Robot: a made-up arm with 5 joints. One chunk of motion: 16 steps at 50 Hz.
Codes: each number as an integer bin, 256 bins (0 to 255) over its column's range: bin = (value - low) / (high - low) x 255, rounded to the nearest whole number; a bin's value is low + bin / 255 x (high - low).
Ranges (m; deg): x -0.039..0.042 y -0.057..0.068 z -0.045..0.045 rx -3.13..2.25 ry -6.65..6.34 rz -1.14..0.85
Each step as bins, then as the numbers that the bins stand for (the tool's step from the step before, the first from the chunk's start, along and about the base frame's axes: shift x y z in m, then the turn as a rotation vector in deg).
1 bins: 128 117 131 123 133 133
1 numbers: 0.00166 0.00035 0.00124 -0.535 0.125 -0.102
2 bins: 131 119 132 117 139 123
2 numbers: 0.00261 0.00133 0.00159 -0.662 0.431 -0.180
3 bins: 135 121 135 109 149 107
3 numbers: 0.00388 0.00231 0.00265 -0.830 0.940 -0.305
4 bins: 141 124 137 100 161 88
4 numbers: 0.00579 0.00378 0.00335 -1.020 1.552 -0.453
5 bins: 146 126 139 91 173 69
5 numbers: 0.00738 0.00476 0.00406 -1.210 2.163 -0.602
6 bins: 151 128 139 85 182 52
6 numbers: 0.00896 0.00575 0.00406 -1.337 2.621 -0.734
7 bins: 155 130 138 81 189 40
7 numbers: 0.01024 0.00673 0.00371 -1.421 2.978 -0.828
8 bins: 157 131 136 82 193 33
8 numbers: 0.01087 0.00722 0.00300 -1.400 3.182 -0.882
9 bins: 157 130 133 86 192 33
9 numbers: 0.01087 0.00673 0.00194 -1.316 3.131 -0.882
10 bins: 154 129 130 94 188 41
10 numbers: 0.00992 0.00624 0.00088 -1.147 2.927 -0.820
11 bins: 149 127 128 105 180 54
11 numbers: 0.00833 0.00525 0.00018 -0.915 2.519 -0.719
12 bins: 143 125 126 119 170 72
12 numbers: 0.00642 0.00427 -0.00053 -0.619 2.010 -0.578
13 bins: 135 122 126 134 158 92
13 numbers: 0.00388 0.00280 -0.00053 -0.303 1.399 -0.422
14 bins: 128 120 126 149 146 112
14 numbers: 0.00166 0.00182 -0.00053 0.014 0.787 -0.266
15 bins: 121 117 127 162 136 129
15 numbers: -0.00056 0.00035 -0.00018 0.288 0.278 -0.133
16 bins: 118 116 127 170 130 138
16 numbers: -0.00152 -0.00014 -0.00018 0.457 -0.028 -0.063
